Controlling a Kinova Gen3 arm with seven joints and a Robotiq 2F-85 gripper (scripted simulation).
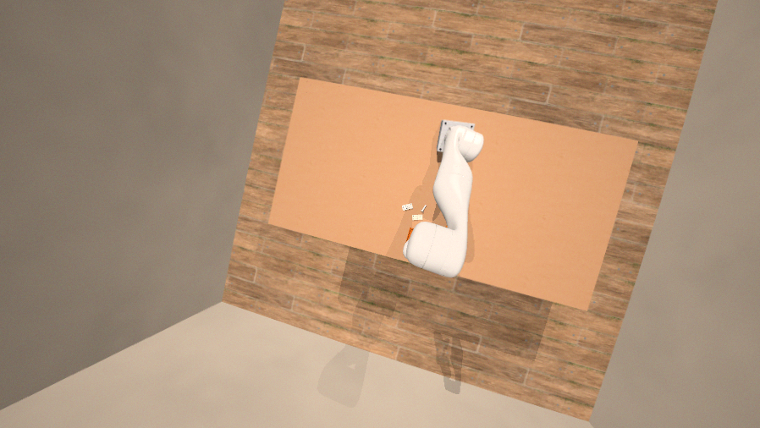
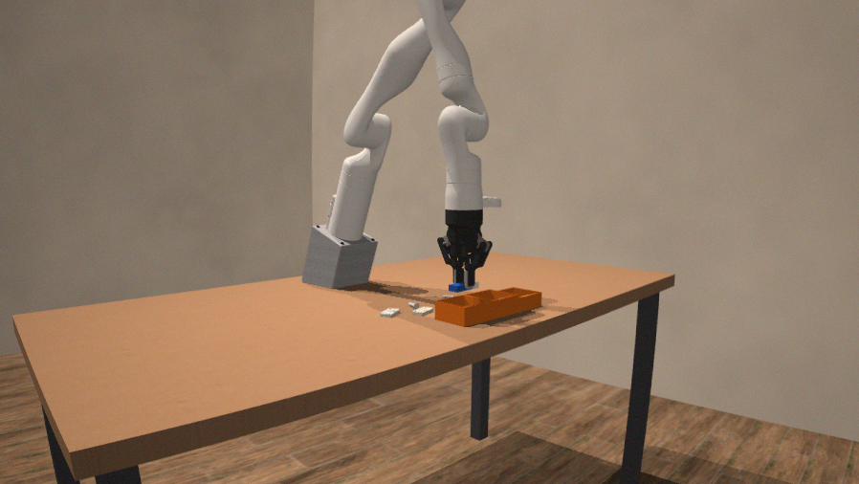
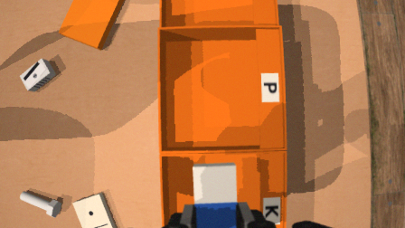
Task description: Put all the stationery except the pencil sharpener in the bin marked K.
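Now: hand 170 mm to the right of the orange flat pad, 80 mm above it and 60 mm past it. Also, from my hand: tray 70 mm to the left, 60 mm below, 20 mm ahead; blue eraser 20 mm below, 10 mm to the left; small bolt 140 mm behind, 80 mm below, 20 mm to the left.
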